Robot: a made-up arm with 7 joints.
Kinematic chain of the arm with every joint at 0, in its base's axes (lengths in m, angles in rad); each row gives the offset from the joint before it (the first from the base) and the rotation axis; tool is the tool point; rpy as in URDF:
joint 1: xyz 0 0 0.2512 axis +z
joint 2: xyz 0 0 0 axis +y
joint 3: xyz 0 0 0.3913 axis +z
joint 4: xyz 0.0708 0 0 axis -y
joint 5: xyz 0.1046 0 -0.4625 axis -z
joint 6: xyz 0 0 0 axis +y
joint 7: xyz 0.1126 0 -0.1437 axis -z
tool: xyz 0 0 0 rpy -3.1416 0 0
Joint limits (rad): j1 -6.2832..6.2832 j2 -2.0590..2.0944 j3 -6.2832..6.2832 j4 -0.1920..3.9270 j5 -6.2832..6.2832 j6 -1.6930..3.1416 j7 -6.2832..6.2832
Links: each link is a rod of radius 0.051 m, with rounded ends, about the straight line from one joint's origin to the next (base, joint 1, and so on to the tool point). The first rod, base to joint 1, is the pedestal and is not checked.
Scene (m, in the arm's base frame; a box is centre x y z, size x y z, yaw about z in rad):
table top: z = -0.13
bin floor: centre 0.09 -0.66 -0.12 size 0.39 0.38 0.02 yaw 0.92
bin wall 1: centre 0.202 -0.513 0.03 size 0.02 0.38 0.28 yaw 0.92
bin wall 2: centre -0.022 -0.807 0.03 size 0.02 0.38 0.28 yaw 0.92
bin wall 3: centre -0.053 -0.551 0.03 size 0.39 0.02 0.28 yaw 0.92
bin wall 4: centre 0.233 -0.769 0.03 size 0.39 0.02 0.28 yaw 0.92
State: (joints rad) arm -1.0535 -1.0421 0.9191 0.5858 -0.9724 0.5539 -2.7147
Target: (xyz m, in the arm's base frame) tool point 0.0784 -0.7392 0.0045
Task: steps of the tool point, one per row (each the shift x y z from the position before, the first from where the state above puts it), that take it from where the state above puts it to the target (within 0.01 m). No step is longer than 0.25 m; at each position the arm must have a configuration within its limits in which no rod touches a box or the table.
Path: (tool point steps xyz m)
1: 0.0146 -0.1331 0.0476
2: -0.0257 -0.1700 0.0193
3: -0.0789 -0.1813 -0.0208
4: -0.1341 -0.1608 -0.0642
5: -0.1787 -0.1105 -0.1017
6: -0.0011 -0.0206 -0.1722
7: 0.0012 0.0206 -0.1765

